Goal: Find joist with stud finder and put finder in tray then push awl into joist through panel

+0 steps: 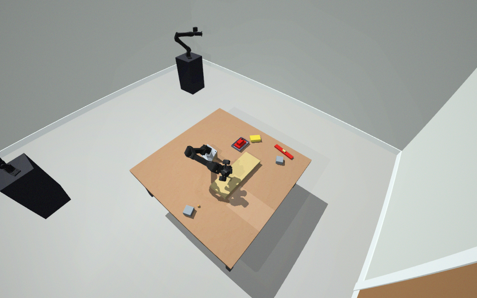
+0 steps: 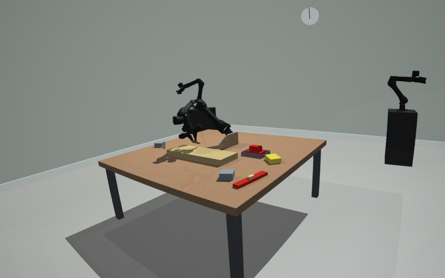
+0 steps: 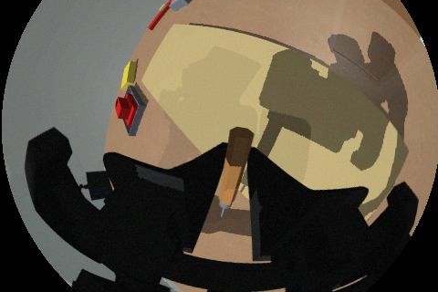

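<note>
Right now the awl is 50 mm behind my gripper tip, 20 mm below it and 10 mm to the right of it. The rest, counted from my gripper tip: red stud finder 430 mm to the left, 150 mm behind, 40 mm below; tiny orange bit 380 mm to the right, 80 mm below, 30 mm behind; grey-purple tray 410 mm to the left, 150 mm behind, 80 mm below.
</note>
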